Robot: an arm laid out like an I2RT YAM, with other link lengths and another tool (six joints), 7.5 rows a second.
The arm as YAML. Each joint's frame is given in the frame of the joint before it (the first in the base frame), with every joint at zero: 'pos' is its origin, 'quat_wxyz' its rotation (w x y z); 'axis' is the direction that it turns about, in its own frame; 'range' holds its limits. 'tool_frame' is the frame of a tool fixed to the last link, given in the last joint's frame.
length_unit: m
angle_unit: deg
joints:
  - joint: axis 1
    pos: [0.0, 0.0, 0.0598]
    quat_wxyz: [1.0, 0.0, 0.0, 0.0]
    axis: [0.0, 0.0, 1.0]
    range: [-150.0, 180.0]
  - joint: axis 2
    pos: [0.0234, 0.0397, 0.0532]
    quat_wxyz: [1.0, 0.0, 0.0, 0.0]
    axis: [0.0, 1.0, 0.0]
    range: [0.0, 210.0]
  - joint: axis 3
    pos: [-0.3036, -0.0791, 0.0]
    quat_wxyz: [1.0, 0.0, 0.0, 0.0]
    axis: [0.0, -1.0, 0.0]
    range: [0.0, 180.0]
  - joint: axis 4
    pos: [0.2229, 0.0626, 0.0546]
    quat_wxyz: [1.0, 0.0, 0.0, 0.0]
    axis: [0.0, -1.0, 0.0]
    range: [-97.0, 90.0]
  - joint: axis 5
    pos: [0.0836, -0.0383, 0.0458]
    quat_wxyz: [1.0, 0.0, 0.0, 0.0]
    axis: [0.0, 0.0, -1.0]
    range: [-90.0, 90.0]
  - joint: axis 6
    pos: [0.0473, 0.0, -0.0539]
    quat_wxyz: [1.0, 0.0, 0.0, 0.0]
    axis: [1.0, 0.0, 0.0]
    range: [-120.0, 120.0]
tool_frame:
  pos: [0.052, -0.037, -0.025]
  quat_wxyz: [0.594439, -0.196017, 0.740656, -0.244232]
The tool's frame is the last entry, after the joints.
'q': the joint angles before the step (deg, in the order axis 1, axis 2, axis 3, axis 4, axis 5, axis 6). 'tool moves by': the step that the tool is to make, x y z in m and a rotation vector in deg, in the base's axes. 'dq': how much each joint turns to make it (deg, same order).
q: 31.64, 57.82, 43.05, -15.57, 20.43, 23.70
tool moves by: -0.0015, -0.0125, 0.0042, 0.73, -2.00, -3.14
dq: -2.39, -1.88, -0.70, 0.90, 0.84, 0.03
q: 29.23, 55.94, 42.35, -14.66, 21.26, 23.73
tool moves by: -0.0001, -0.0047, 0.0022, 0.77, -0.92, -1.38
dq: -1.14, -0.68, -0.17, 0.55, 0.11, 0.34
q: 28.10, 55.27, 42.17, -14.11, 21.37, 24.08
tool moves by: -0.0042, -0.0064, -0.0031, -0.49, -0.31, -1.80
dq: -0.46, -1.11, -1.20, 0.09, 1.46, 0.11
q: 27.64, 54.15, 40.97, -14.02, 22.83, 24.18
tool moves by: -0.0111, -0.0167, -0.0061, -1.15, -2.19, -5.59
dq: -0.83, -3.28, -3.45, 1.44, 5.16, 0.35
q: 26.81, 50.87, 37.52, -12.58, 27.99, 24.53
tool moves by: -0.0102, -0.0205, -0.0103, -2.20, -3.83, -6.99
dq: -1.66, -3.49, -5.73, 5.41, 6.36, -1.32
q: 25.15, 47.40, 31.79, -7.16, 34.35, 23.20
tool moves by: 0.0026, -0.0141, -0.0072, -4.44, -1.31, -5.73
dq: -2.17, 1.61, -3.61, 6.80, 5.02, -3.65
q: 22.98, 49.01, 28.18, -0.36, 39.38, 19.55
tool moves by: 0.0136, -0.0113, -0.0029, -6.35, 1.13, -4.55
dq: -3.05, 5.83, -1.47, 7.94, 3.36, -6.10
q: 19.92, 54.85, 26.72, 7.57, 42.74, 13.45
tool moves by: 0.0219, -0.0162, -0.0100, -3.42, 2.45, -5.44
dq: -5.80, 9.22, -0.14, 8.36, 0.58, -3.43
